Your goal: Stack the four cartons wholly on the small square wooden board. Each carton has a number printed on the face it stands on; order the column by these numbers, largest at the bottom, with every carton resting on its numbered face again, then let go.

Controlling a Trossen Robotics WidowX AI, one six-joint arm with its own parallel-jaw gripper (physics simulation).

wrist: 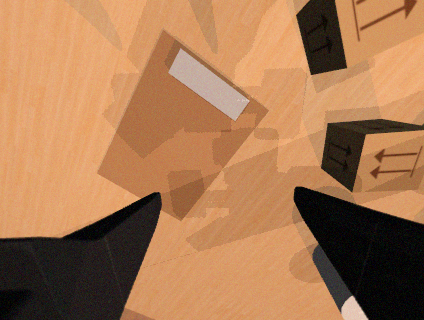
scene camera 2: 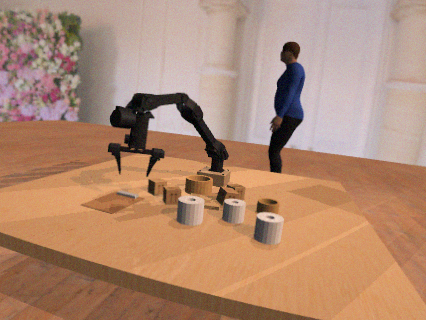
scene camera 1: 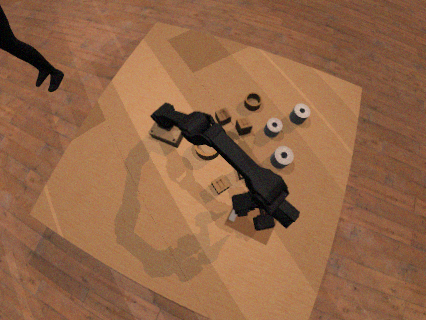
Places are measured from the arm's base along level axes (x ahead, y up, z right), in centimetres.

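Pixels of known places: gripper, fingertip midpoint: [wrist: 227, 195] [scene camera 2: 133, 175]; arm's base, link origin: [scene camera 2: 216, 170] [scene camera 1: 166, 122].
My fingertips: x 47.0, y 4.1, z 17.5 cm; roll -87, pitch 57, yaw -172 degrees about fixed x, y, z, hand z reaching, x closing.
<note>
Ahead of a thing's pixels: the offset from my fingertips to its middle. "spot": to the spot under its first point.
Four cartons stand apart on the table: one @(dx -14.8, dy -7.1, dz -2.2 cm) [scene camera 1: 220, 185] [scene camera 2: 157, 186] [wrist: 387, 22]; a second @(dx -7.9, dy -7.1, dz -11.5 cm) [scene camera 2: 172, 195] [wrist: 390, 162], mostly under the arm in scene camera 1; a third @(dx -15.6, dy -6.3, dz -30.3 cm) [scene camera 1: 243, 126] [scene camera 2: 227, 195]; and a fourth @(dx -25.9, dy -7.1, dz -31.3 cm) [scene camera 1: 223, 116] [scene camera 2: 238, 189]. Arrows show on their sides or tops; the faces they stand on are hidden. A thin light wooden board @(dx -14.2, dy -9.2, dz -22.0 cm) [scene camera 2: 213, 206] lies near the cartons, partly hidden behind the rolls. My gripper [scene camera 1: 254, 213] [scene camera 2: 134, 174] [wrist: 227, 195] is open and empty, pointing down above the table by the brown sheet, left of the second carton in the wrist view.
A flat brown sheet @(dx +2.7, dy -9.2, dz +5.6 cm) [scene camera 1: 257, 235] [scene camera 2: 105, 204] [wrist: 145, 120] bears a grey bar @(spot: dx -5.5, dy -8.6, dz +7.1 cm) [scene camera 1: 232, 215] [scene camera 2: 127, 194] [wrist: 207, 84]. Three white rolls @(dx +4.7, dy -6.3, dz -23.2 cm) [scene camera 1: 283, 157] @(dx -3.1, dy -6.8, dz -35.3 cm) [scene camera 1: 273, 127] @(dx +6.5, dy -6.5, dz -47.5 cm) [scene camera 1: 300, 113] stand beyond the cartons. A large ring @(dx -26.5, dy -6.8, dz -15.6 cm) [scene camera 2: 199, 186] and small ring @(dx -16.2, dy -7.7, dz -45.4 cm) [scene camera 2: 268, 206] stand nearby.
</note>
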